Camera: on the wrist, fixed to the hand. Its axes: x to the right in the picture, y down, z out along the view.
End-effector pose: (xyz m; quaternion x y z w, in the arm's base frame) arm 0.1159 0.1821 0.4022 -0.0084 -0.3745 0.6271 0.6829
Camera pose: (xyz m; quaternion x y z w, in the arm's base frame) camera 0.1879 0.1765 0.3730 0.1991 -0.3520 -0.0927 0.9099
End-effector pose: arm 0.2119 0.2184 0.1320 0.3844 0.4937 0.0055 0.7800
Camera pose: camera 0.1381 0.2082 0.1092 -0.1718 0.5967 -0.5050 0.5995
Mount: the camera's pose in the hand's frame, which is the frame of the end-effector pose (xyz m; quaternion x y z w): -0.0243 -0.0484 -0.0560 -0.1119 -0.0237 -0.7114 0.6934
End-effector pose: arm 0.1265 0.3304 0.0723 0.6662 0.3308 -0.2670 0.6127
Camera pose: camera 0.0710 0.3847 0.0658 0.1517 0.7187 -0.5998 0.3173
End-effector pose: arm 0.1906 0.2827 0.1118 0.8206 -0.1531 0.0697 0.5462
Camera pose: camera 0.1865 0.3556 0.0846 0.6185 0.4569 -0.3768 0.5165
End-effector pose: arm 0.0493 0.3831 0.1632 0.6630 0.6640 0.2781 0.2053
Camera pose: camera -0.0228 0.3551 0.1724 -0.0290 0.8961 0.1054 0.4301
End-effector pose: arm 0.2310 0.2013 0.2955 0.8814 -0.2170 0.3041 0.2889
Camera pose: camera 0.2175 0.2780 0.2975 0.7405 0.4357 -0.0398 0.5102
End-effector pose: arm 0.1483 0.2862 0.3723 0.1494 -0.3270 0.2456 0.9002
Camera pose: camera 0.1871 0.2615 0.3094 0.2413 -0.1693 -0.5103 0.8079
